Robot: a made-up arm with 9 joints. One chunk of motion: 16 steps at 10 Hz.
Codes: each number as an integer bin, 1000 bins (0 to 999) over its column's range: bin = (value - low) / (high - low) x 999, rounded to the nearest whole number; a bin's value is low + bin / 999 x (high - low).
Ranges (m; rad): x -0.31..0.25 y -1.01..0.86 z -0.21..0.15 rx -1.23..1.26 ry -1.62..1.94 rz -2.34..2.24
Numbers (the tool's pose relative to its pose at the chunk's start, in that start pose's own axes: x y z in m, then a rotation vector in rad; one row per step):
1: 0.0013 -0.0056 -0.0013 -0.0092 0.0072 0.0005
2: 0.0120 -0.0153 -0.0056 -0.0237 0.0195 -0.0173
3: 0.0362 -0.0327 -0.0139 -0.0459 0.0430 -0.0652
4: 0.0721 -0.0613 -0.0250 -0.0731 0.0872 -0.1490
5: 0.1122 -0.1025 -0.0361 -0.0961 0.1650 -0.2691
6: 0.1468 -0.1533 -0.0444 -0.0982 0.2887 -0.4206
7: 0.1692 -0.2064 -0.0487 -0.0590 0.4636 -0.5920
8: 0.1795 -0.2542 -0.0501 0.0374 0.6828 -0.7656
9: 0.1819 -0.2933 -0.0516 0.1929 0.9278 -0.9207
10: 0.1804 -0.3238 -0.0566 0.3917 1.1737 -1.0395
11: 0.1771 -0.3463 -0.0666 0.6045 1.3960 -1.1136
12: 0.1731 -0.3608 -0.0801 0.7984 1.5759 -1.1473
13: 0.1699 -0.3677 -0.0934 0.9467 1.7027 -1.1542
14: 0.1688 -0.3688 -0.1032 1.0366 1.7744 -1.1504
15: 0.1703 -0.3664 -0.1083 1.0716 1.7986 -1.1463
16: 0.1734 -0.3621 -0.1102 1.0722 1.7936 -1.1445
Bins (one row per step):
1: 555 537 579 490 457 511
2: 574 531 567 484 460 507
3: 618 522 544 475 467 496
4: 682 507 513 464 479 478
5: 753 485 483 455 501 452
6: 815 458 460 454 536 419
7: 855 429 448 470 585 381
8: 873 404 444 508 646 343
9: 878 383 440 571 715 310
10: 875 367 426 651 784 284
11: 869 355 398 736 846 268
12: 862 347 360 814 897 260
13: 856 343 324 873 932 259
14: 854 343 296 909 953 259
15: 857 344 282 923 959 260
16: 862 346 277 924 958 261

